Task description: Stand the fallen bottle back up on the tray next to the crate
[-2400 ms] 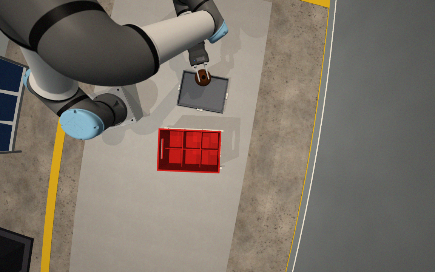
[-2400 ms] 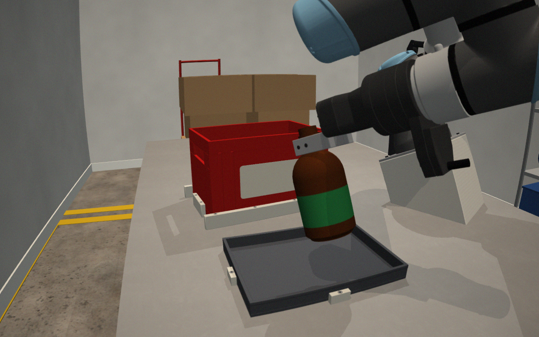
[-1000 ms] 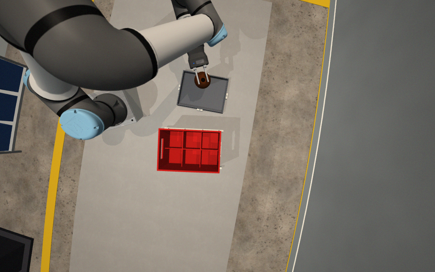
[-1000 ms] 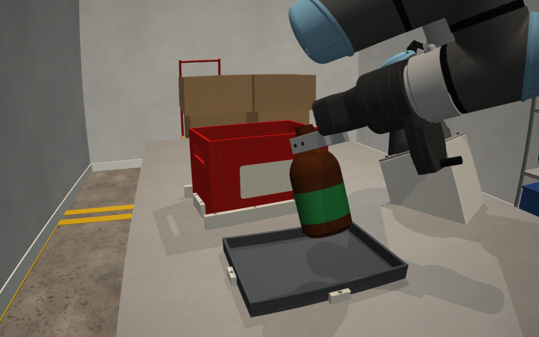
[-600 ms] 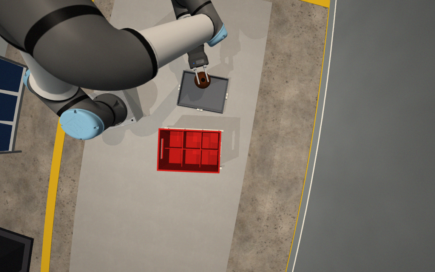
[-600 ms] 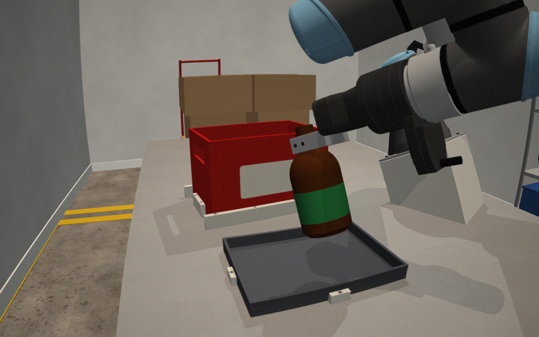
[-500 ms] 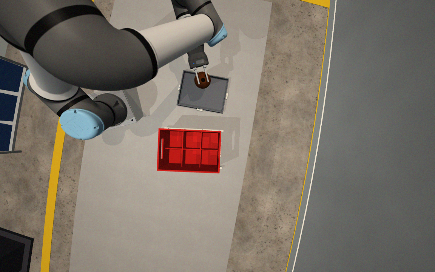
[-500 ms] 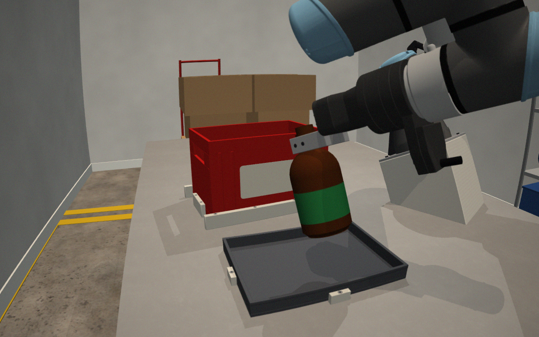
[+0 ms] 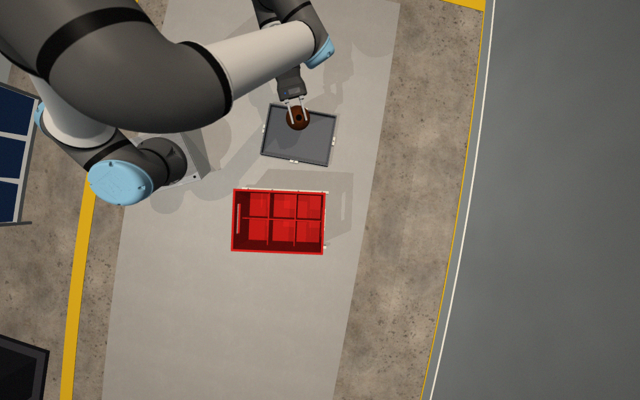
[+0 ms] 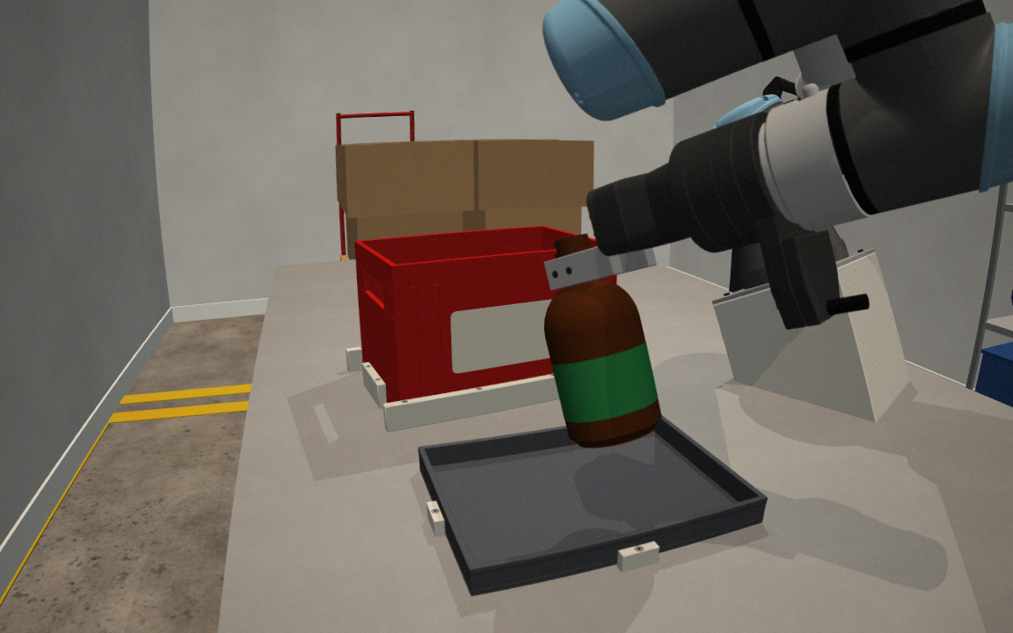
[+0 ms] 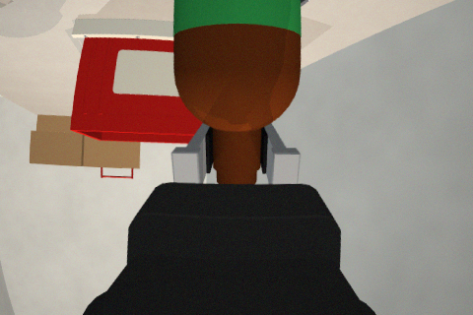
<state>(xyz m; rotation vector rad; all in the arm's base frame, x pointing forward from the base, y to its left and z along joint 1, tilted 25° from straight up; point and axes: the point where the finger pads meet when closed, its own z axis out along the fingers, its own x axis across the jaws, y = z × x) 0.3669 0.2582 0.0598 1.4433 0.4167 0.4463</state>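
Now: hand 50 mm above the bottle, 10 mm to the right of it and 10 mm past it. Also, from my hand: red crate (310 mm to the right, 120 mm below, 20 mm ahead); dark grey tray (190 mm below, 10 mm behind).
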